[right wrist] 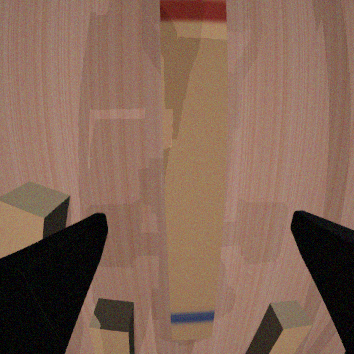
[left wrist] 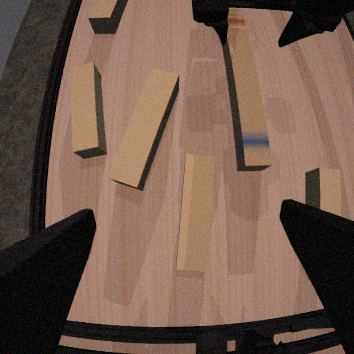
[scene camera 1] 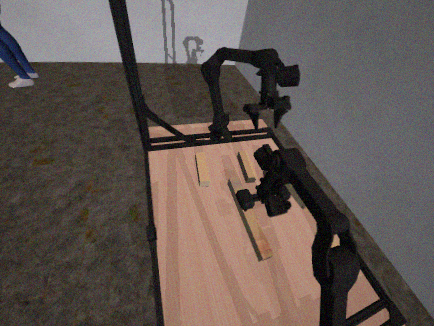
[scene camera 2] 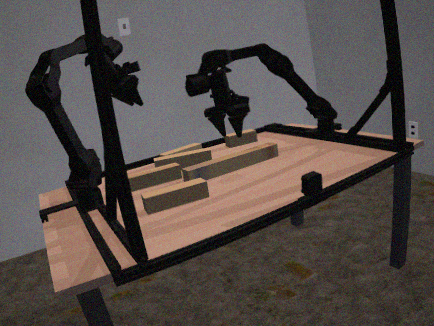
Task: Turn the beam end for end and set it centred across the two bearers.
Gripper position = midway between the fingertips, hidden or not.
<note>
My left gripper (scene camera 2: 137,105) is open, holding nothing. My right gripper (scene camera 2: 232,136) is open, with nothing in its grasp. Also in view: a long beam (scene camera 2: 213,168).
The long beam also shows in the right wrist view (right wrist: 193,48), in the left wrist view (left wrist: 252,151) and in scene camera 1 (scene camera 1: 262,249). My left gripper also shows in the left wrist view (left wrist: 189,214) and in scene camera 1 (scene camera 1: 266,129). My right gripper shows as well in the right wrist view (right wrist: 201,222), in the left wrist view (left wrist: 251,43) and in scene camera 1 (scene camera 1: 255,208).
</note>
